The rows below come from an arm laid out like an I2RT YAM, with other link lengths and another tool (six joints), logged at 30 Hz.
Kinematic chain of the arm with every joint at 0, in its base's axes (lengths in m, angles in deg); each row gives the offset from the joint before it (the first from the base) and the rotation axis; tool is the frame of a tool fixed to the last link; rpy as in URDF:
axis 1: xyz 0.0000 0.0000 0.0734 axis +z
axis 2: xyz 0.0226 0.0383 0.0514 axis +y
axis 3: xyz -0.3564 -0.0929 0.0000 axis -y
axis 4: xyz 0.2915 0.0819 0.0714 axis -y
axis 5: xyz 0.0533 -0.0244 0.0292 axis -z
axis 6: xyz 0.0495 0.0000 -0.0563 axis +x
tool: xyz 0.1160 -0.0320 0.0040 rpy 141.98 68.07 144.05
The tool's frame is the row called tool.
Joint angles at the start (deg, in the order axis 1, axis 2, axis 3, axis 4, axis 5, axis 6):
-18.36, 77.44, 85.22, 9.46, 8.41, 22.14
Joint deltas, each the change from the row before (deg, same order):
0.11, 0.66, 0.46, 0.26, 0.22, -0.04
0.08, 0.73, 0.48, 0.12, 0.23, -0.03
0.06, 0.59, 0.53, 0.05, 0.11, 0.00
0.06, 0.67, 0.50, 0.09, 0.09, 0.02
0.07, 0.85, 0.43, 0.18, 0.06, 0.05
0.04, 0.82, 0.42, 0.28, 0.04, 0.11
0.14, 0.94, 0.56, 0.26, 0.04, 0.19
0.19, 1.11, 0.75, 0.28, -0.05, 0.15
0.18, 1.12, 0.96, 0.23, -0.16, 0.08
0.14, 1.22, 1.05, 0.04, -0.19, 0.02
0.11, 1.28, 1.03, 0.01, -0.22, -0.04
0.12, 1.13, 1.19, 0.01, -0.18, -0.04
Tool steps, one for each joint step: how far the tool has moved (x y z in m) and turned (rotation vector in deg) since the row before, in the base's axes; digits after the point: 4 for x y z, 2 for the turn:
0.0041, -0.0011, 0.0001, 0.01, -0.06, -0.11
0.0046, -0.0015, -0.0008, 0.08, 0.12, -0.15
0.0035, -0.0010, 0.0003, 0.03, 0.00, -0.05
0.0043, -0.0012, -0.0004, 0.07, 0.06, -0.02
0.0059, -0.0015, -0.0021, 0.13, 0.20, 0.03
0.0056, -0.0016, -0.0017, 0.14, 0.06, 0.03
0.0067, -0.0010, -0.0016, 0.21, 0.03, 0.16
0.0079, -0.0007, -0.0013, 0.14, 0.01, 0.28
0.0078, -0.0004, 0.0002, 0.00, -0.09, 0.36
0.0084, -0.0008, -0.0007, 0.00, 0.13, 0.33
0.0088, -0.0011, -0.0016, -0.02, 0.26, 0.31
0.0073, -0.0006, 0.0009, -0.10, -0.04, 0.28

